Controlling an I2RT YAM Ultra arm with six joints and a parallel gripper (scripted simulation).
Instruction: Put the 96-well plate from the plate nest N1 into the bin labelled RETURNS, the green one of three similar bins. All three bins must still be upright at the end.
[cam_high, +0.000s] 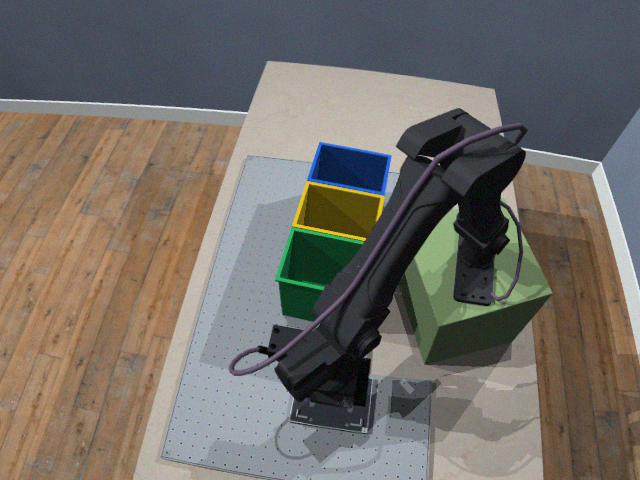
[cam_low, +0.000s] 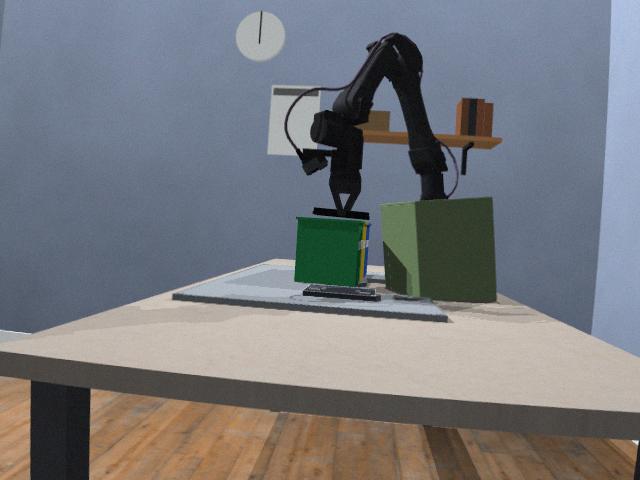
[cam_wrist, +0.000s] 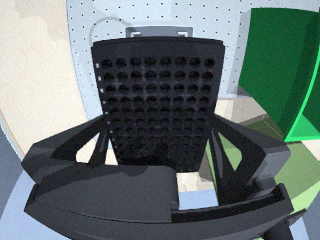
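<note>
The green bin lies 230 mm to the right of my hand, 100 mm below it and 70 mm ahead of it. Also, from my hand: yellow bin: 360 mm to the right, 100 mm below, 70 mm ahead; grey plate nest: 180 mm below, 10 mm behind; black 96-well plate: right at my hand.
</note>
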